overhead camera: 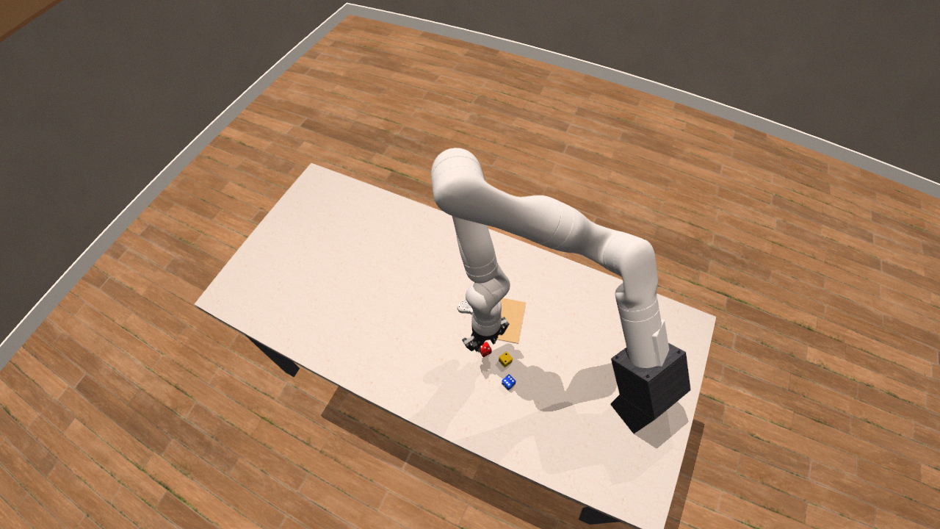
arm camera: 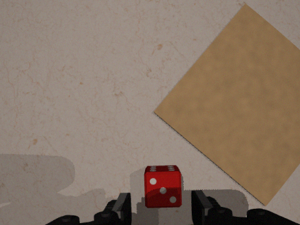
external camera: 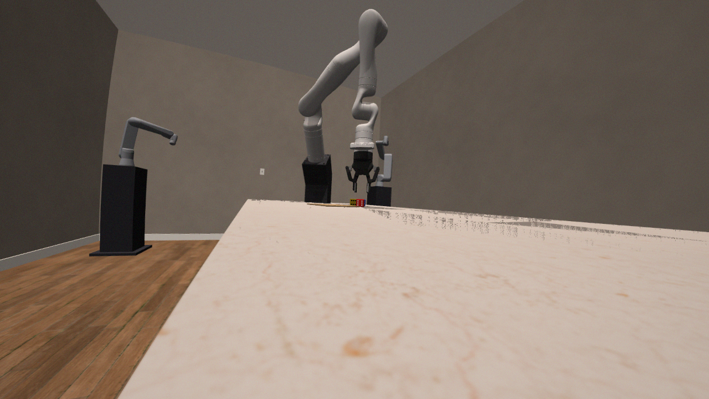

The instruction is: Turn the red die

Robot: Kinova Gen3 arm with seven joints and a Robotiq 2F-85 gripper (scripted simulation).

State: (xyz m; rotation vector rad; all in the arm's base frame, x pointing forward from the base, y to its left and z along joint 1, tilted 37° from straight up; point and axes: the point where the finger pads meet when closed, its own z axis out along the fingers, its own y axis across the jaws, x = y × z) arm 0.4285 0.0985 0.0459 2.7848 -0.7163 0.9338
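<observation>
My hand is 6 cm above the red die. Also, from my hand: blue die: 10 cm behind, 6 cm to the left, 6 cm below; yellow die: 7 cm behind, 6 cm below; tan mat: 12 cm to the right, 7 cm below, 1 cm ahead.
</observation>
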